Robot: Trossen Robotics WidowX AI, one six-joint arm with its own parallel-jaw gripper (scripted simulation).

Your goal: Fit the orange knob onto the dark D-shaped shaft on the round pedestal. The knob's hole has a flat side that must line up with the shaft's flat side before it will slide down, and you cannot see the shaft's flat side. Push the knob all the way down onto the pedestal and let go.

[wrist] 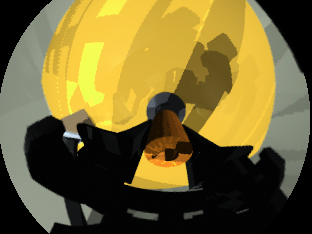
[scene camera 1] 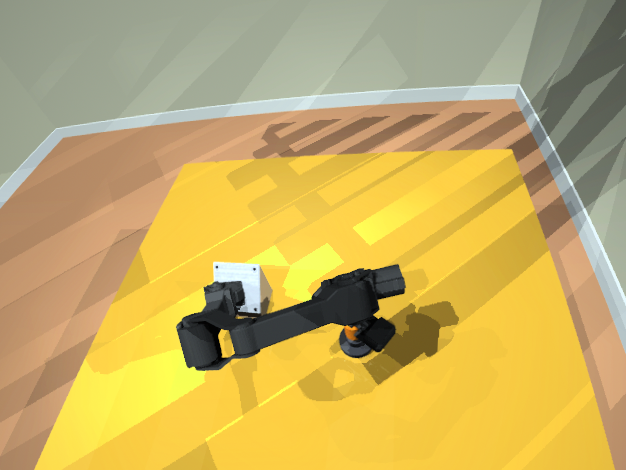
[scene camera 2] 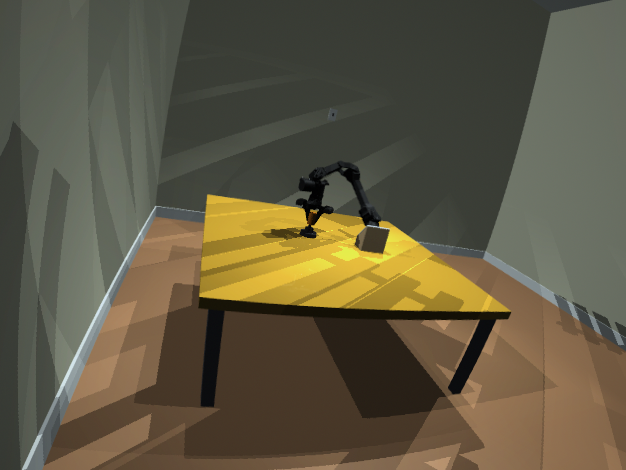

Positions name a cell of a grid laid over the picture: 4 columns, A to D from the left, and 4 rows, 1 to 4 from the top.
Scene:
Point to a dark pedestal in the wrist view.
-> C2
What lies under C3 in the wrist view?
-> An orange knob.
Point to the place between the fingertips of the gripper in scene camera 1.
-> At C3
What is the gripper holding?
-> An orange knob.

